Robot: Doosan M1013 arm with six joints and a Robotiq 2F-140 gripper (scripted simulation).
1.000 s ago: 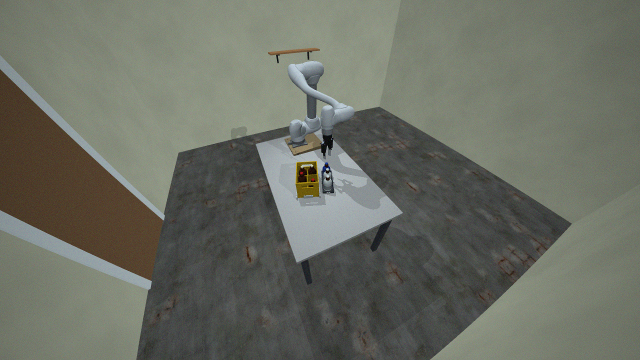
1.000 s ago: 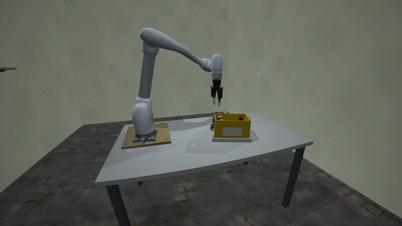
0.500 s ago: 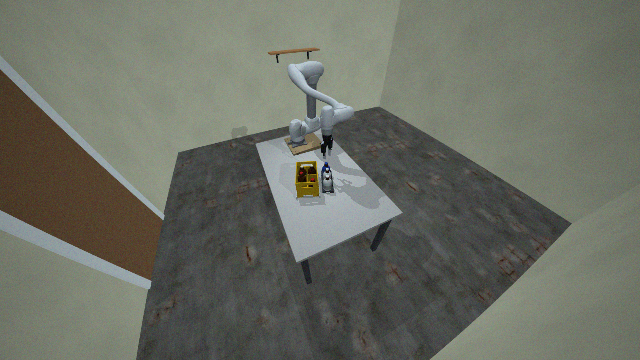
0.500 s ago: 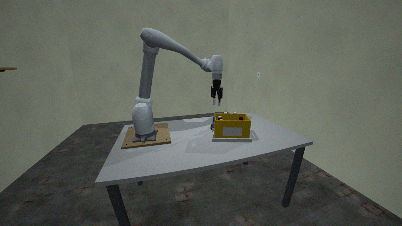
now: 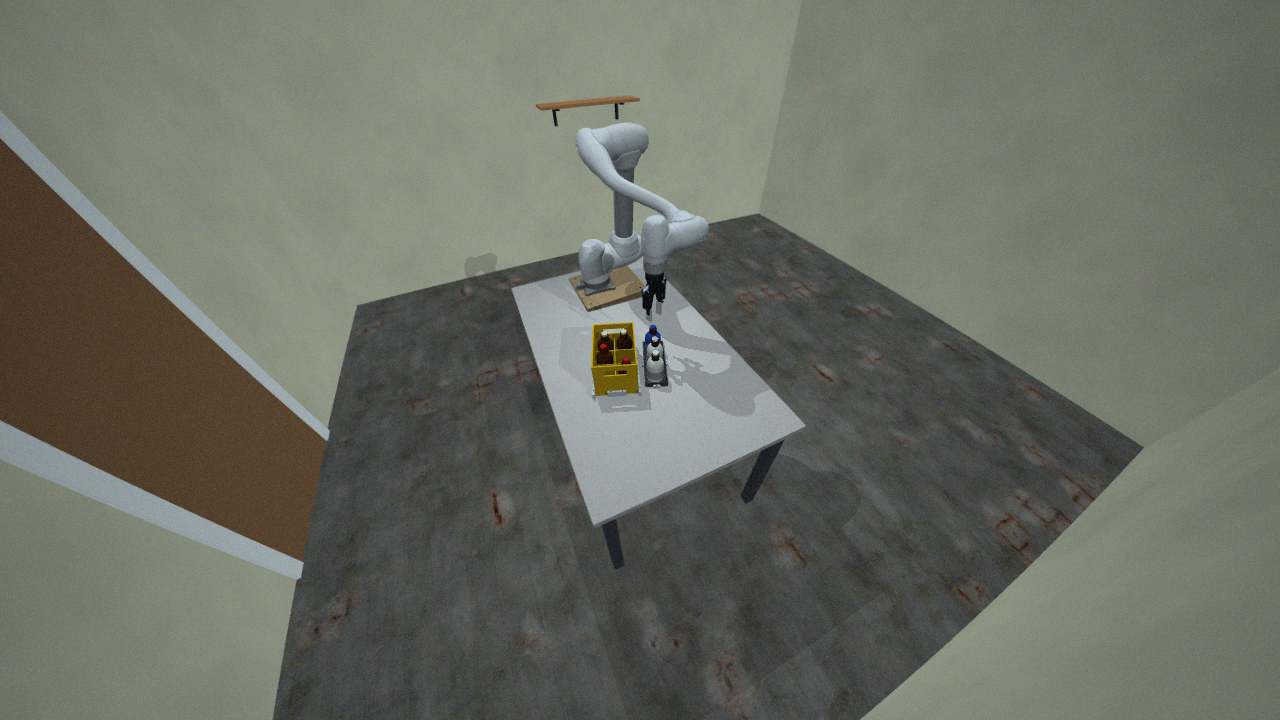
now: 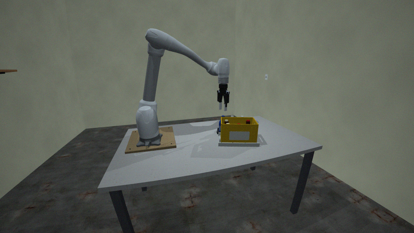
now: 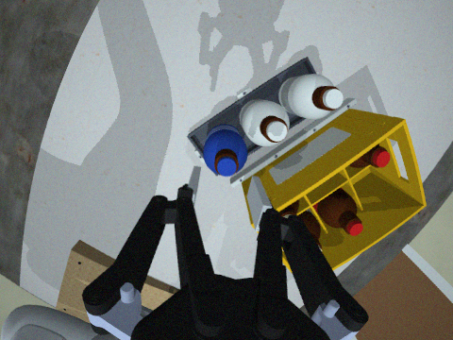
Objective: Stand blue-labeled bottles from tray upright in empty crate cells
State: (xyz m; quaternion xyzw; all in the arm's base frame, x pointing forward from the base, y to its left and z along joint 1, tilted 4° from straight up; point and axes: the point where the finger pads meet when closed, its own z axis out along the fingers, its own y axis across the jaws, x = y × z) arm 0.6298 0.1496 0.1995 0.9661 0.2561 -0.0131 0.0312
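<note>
Now: hand 16 cm above the blue-labeled bottle. From my hand the other things lie so: yellow crate (21 cm to the right, 16 cm below, 7 cm ahead).
</note>
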